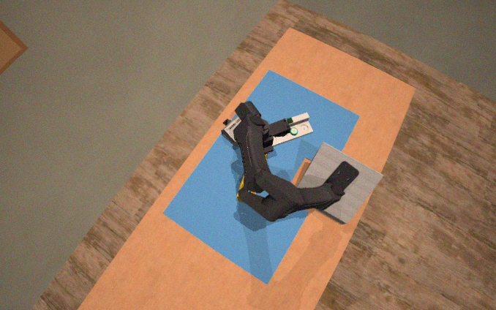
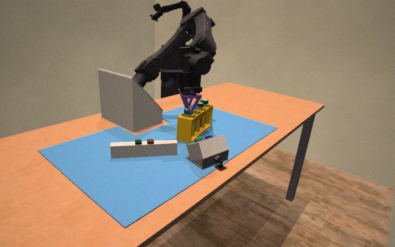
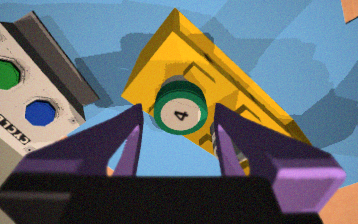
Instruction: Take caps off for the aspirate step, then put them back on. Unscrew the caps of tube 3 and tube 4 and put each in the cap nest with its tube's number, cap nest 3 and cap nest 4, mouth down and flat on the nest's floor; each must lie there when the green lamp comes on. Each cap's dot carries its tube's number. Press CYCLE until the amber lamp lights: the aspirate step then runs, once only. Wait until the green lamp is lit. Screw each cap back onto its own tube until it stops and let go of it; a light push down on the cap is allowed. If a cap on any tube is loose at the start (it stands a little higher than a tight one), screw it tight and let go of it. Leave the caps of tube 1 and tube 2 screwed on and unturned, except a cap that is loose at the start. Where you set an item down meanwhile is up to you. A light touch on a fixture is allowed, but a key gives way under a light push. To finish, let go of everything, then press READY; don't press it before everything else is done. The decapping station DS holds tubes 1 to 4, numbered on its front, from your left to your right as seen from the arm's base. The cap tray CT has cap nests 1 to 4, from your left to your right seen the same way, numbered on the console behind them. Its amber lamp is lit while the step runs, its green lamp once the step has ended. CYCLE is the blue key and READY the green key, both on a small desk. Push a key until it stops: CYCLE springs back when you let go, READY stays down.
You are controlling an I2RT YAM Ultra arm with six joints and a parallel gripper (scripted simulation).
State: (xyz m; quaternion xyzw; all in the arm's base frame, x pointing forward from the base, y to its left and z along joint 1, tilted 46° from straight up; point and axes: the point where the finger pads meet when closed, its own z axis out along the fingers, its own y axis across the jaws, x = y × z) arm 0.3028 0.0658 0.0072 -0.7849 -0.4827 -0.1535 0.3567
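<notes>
Now: the cap 4 10 mm below my hand. From my hand the other things lie so: green key (130 mm ahead, 80 mm to the right, 60 mm below); then blue key (140 mm ahead, 60 mm below, 30 mm to the right); then cap 2 (100 mm to the left, 40 mm behind, 10 mm below).
</notes>
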